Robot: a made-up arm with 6 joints. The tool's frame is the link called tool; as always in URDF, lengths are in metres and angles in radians.
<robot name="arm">
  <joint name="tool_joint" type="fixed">
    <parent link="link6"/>
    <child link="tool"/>
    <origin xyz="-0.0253 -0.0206 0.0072" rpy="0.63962 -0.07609 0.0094"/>
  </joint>
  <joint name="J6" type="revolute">
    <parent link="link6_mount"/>
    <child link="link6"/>
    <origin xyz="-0.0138 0.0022 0.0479" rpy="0 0 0"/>
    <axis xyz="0 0 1"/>
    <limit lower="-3.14" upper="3.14" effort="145" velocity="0.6"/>
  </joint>
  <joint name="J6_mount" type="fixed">
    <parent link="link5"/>
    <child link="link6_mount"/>
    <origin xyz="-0.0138 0.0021 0.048" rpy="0 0 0"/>
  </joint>
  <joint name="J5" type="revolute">
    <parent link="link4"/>
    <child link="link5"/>
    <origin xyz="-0.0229 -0.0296 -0.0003" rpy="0 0 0"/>
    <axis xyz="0 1 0"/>
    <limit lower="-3.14" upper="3.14" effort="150" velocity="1.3"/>
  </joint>
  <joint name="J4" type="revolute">
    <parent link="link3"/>
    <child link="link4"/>
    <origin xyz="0.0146 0.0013 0.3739" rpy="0 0 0"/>
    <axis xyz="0 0 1"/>
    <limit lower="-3.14" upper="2.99" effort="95" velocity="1.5"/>
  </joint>
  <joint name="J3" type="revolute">
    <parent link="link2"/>
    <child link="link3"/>
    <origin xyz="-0.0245 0.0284 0.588" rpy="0 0 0"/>
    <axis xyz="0 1 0"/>
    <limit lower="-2.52" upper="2.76" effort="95" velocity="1.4"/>
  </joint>
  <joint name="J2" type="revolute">
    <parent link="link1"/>
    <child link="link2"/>
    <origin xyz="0.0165 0.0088 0.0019" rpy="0 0 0"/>
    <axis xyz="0 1 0"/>
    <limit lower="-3.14" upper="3.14" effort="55" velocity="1.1"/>
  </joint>
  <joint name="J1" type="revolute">
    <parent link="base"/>
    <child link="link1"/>
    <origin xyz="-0.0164 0.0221 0.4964" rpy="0 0 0"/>
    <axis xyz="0 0 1"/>
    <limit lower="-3.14" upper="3.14" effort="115" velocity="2.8"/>
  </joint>
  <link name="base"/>
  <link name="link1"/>
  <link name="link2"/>
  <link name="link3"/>
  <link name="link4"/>
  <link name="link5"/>
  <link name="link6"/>
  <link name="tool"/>
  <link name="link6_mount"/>
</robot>
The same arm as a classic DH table. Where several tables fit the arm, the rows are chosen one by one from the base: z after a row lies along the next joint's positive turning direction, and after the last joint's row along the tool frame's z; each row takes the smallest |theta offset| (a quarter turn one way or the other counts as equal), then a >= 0, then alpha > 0; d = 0 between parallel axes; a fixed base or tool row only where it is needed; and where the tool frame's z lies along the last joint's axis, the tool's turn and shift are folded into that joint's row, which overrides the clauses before.
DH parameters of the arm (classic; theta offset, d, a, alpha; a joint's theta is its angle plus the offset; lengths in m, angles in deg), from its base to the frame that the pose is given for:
base (fixed): -53.42 0 -0.0275 0
J1: 53.42 0.4983 0.0165 -90
J2: 87.61 0 -0.5885 0
J3: -87.61 0.0385 0.0146 90
J4: 0 0.3736 -0.0229 -90
J5: 0 -0.0253 -0.0276 90
J6: -5.3 0.0726 -0.0233 36.87
tool (fixed): 7.28 0.0381 0 0
Joint limits (deg, base to tool): -179.91..179.91 -179.91..179.91 -144.39..158.14 -179.91..171.31 -179.91..179.91 -179.91..179.91

